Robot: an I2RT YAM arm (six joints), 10 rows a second.
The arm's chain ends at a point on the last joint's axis. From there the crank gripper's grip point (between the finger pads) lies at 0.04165 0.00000 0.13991 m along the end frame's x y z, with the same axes.
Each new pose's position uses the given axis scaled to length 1; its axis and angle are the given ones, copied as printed.
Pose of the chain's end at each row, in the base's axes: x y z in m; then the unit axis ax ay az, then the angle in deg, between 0 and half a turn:
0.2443 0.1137 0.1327 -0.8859 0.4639 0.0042 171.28
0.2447 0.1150 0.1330 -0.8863 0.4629 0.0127 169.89
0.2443 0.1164 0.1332 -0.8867 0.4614 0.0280 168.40
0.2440 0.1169 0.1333 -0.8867 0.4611 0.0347 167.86
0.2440 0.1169 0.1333 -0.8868 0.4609 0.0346 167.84
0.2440 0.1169 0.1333 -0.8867 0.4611 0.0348 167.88
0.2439 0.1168 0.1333 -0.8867 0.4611 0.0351 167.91
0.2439 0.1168 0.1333 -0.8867 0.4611 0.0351 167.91
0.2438 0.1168 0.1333 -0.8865 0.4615 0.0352 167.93
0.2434 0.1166 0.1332 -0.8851 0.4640 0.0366 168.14
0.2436 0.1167 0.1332 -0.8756 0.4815 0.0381 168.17
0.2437 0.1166 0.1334 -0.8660 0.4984 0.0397 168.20
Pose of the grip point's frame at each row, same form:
0.2769 0.0990 -0.0088 -0.8859 0.4639 0.0042 171.28
0.2769 0.1046 -0.0090 -0.8863 0.4629 0.0127 169.89
0.2744 0.1114 -0.0095 -0.8867 0.4614 0.0280 168.40
0.2731 0.1140 -0.0097 -0.8867 0.4611 0.0347 167.86
0.2731 0.1141 -0.0097 -0.8868 0.4609 0.0346 167.84
0.2730 0.1140 -0.0097 -0.8867 0.4611 0.0348 167.88
0.2728 0.1139 -0.0098 -0.8867 0.4611 0.0351 167.91
0.2728 0.1139 -0.0098 -0.8867 0.4611 0.0351 167.91
0.2727 0.1138 -0.0098 -0.8865 0.4615 0.0352 167.93
0.2716 0.1132 -0.0100 -0.8851 0.4640 0.0366 168.14
0.2706 0.1125 -0.0102 -0.8756 0.4815 0.0381 168.17
0.2695 0.1116 -0.0102 -0.8660 0.4984 0.0397 168.20

